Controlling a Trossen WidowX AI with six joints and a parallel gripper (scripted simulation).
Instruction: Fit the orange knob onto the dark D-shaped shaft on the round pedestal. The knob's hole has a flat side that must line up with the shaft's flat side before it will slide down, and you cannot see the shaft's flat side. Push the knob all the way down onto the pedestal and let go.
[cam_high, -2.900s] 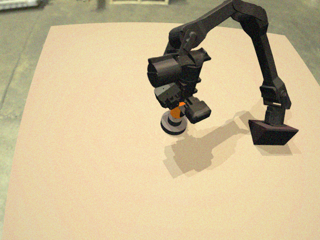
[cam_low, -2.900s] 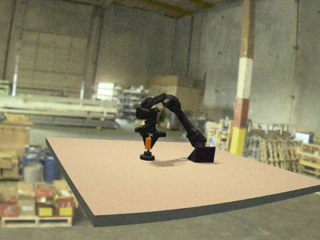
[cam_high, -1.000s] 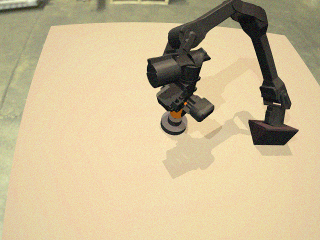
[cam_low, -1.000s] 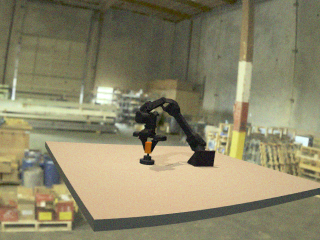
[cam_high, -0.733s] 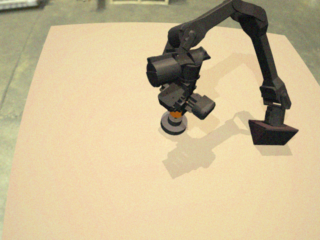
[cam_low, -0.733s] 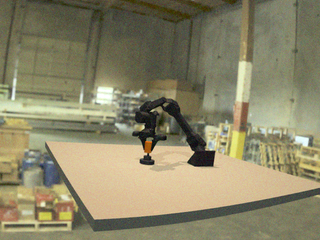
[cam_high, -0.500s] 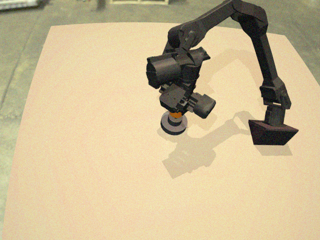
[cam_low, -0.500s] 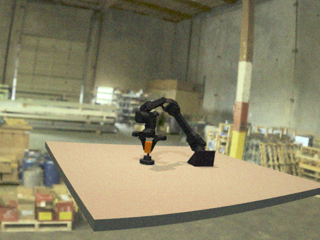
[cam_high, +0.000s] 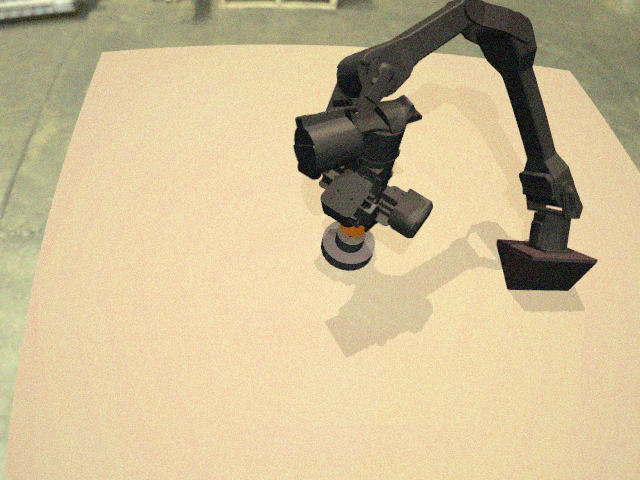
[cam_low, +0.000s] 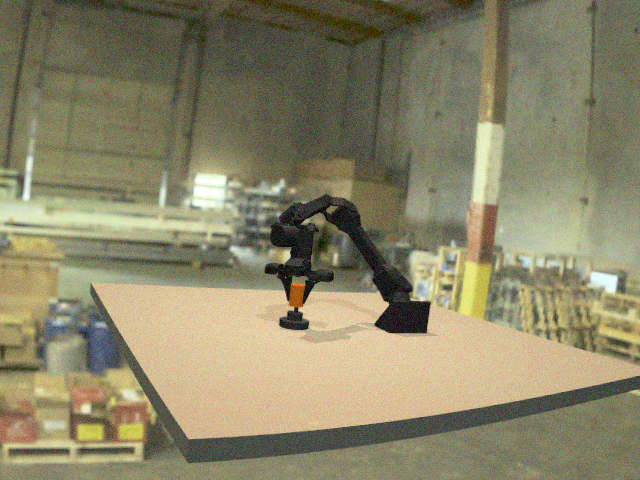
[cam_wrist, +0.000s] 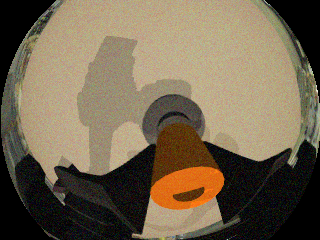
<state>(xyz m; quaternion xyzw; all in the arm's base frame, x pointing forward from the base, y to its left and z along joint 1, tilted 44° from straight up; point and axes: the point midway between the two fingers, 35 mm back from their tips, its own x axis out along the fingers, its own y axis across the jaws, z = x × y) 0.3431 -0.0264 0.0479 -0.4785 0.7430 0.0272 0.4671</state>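
Now: the orange knob 20 mm above my gripper tip. From my gripper tip the other things lie so: pedestal 40 mm below.
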